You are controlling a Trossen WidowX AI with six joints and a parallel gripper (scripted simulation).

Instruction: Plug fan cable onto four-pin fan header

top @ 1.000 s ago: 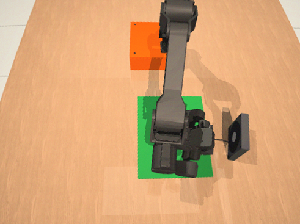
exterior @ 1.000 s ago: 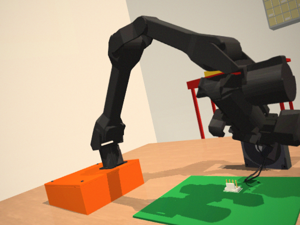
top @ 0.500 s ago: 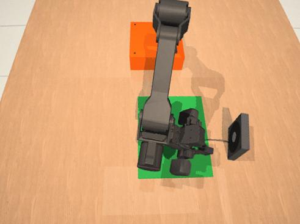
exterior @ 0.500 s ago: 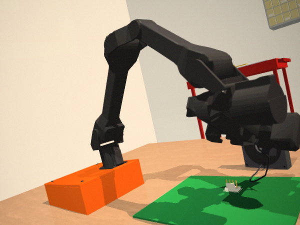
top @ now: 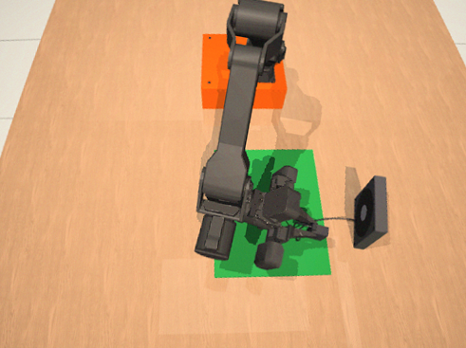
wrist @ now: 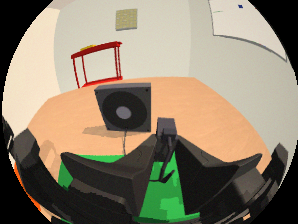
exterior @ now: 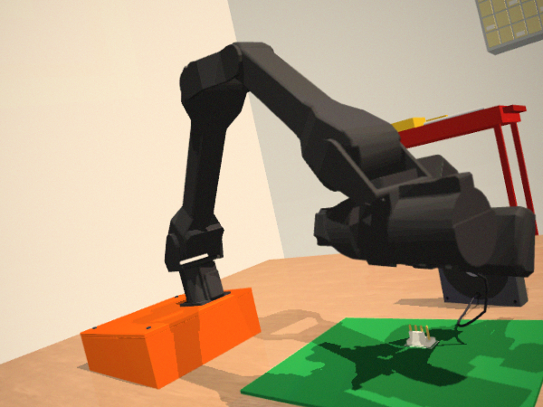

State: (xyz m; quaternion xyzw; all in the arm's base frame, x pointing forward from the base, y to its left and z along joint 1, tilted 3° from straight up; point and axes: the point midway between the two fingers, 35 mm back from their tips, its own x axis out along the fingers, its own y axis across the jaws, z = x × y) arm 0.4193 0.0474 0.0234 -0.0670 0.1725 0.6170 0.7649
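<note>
Now: gripper tip 8 cm past the white four-pin fan header, 3 cm to the left of it and 11 cm above it. The rest, counted from my gripper tip: fan 6 cm behind, 12 cm to the left, 5 cm below; then green board 9 cm behind, 7 cm to the right, 12 cm below; then plug 1 cm below.
</note>
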